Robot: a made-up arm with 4 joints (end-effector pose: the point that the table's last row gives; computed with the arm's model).
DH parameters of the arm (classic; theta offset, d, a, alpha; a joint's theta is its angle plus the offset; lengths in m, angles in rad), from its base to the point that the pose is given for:
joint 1: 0 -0.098 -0.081 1.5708
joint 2: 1.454 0 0.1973 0
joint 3: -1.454 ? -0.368 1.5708
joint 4: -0.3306 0 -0.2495 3.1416
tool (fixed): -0.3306 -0.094 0 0
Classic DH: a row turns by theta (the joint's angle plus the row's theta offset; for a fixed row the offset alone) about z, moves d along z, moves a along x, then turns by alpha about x.
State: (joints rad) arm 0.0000 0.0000 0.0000 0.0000
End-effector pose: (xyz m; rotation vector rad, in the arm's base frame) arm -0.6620 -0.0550 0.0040 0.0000 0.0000 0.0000
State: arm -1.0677 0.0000 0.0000 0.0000
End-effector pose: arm -0.3674 0.5535 0.0040 0.0000 0.0000 -1.0677
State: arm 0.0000 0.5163 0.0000 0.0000
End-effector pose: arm -0.6366 -0.0550 -0.2962 0.0000 -0.5163 0.0000
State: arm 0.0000 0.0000 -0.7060 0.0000
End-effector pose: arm -0.5786 -0.0550 0.4183 0.0000 0.7060 0.0000
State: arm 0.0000 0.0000 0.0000 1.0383
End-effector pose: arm -0.6156 0.1882 0.0040 0.0000 0.0000 -1.0383
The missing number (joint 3, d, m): -0.026
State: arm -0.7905 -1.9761 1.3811 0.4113
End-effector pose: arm -0.3002 0.3689 0.0714 0.1190 0.6201 -1.1644
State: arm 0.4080 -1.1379 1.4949 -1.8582
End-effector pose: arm 0.0061 -0.1906 -0.2028 -0.2955 -0.3335 2.2371
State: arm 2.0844 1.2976 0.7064 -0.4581
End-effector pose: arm 0.1069 0.1178 -0.4771 1.7497 -1.6552 1.4712
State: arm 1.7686 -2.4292 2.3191 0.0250
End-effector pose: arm 0.1627 -0.5619 -0.2882 -0.0980 0.0783 1.7416
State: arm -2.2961 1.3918 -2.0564 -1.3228
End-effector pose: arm 0.2322 0.5976 0.0998 0.6712 -0.1633 -0.9361
